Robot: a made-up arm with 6 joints.
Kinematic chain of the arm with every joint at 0, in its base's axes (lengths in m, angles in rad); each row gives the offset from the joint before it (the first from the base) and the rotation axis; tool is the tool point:
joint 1: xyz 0 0 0.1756 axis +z
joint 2: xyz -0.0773 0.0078 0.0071 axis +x
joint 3: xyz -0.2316 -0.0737 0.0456 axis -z
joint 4: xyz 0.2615 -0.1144 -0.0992 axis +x
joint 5: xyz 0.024 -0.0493 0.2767 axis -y
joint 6: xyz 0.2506 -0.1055 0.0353 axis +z
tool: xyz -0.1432 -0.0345 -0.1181
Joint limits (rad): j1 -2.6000..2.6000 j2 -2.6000..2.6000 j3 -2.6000..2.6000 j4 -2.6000..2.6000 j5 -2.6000..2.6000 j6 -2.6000..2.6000
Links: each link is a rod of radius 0.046 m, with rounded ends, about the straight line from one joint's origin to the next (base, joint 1, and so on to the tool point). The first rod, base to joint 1, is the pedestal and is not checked.
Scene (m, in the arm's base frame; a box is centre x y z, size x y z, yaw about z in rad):
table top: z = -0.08
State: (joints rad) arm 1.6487 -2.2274 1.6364 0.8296 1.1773 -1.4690
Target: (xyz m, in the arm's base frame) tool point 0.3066 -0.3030 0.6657
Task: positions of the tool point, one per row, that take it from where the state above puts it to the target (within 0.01 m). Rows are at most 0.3 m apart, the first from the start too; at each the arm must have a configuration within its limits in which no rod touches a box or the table.
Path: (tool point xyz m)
1: -0.3758 -0.6913 0.6434
2: -0.2348 -0.5608 0.7898
3: -0.0413 -0.4463 0.8388
4: 0.1533 -0.3601 0.7900
5: 0.3066 -0.3030 0.6657

